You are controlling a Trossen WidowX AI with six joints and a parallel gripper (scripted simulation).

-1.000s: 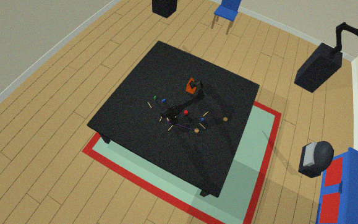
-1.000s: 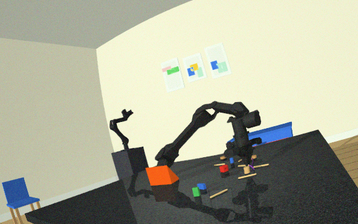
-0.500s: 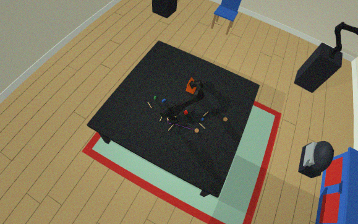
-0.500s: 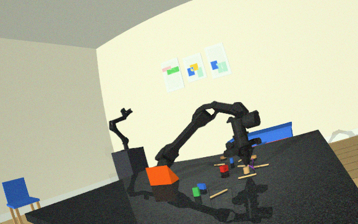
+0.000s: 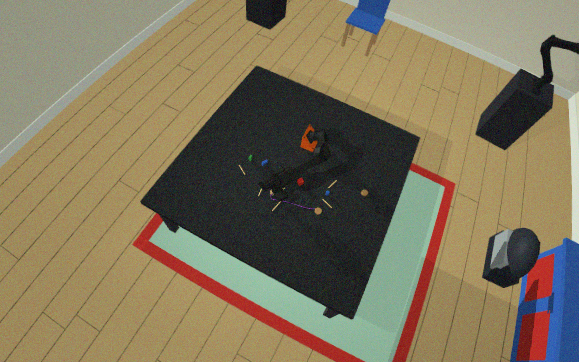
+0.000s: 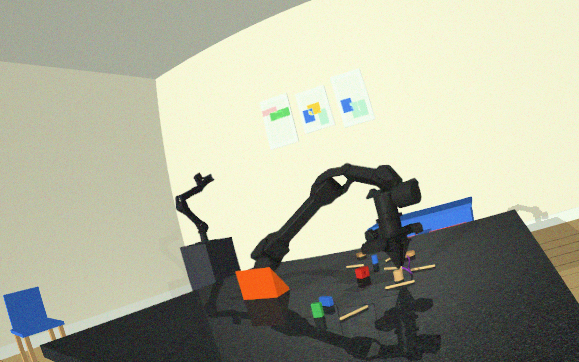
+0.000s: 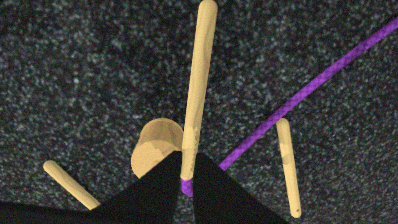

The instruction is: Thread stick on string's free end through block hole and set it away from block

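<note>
Right now the tan wooden block is 10 mm to the right of my gripper tip and 20 mm below it. Round my gripper tip: green cylinder 120 mm behind, 250 mm to the right, 10 mm below; red block 150 mm behind, 90 mm to the left, 10 mm below.
</note>
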